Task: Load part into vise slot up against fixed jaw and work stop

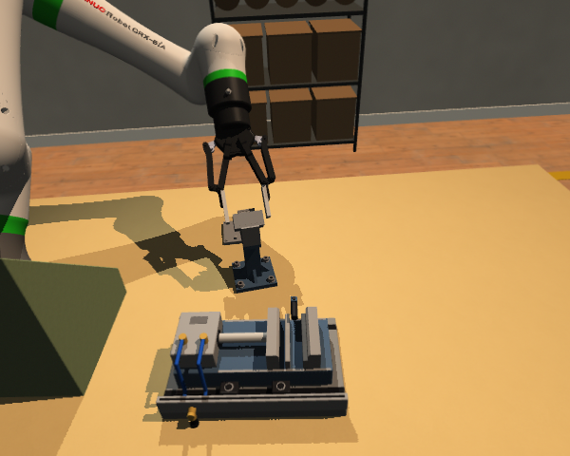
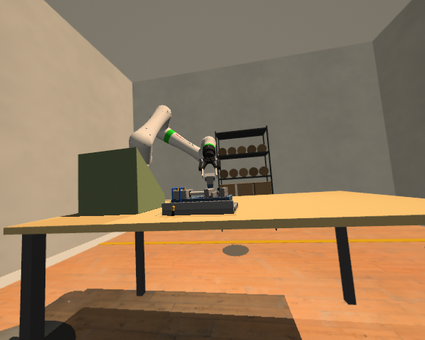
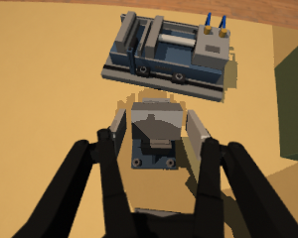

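Now: the part 3 cm below my hand and 2 cm to the right of it. Also, from my hand: infeed plate: 17 cm below, 15 cm to the left, 3 cm behind; V-block post: 12 cm below, 1 cm to the right; work stop: 20 cm to the right, 9 cm below, 8 cm ahead.
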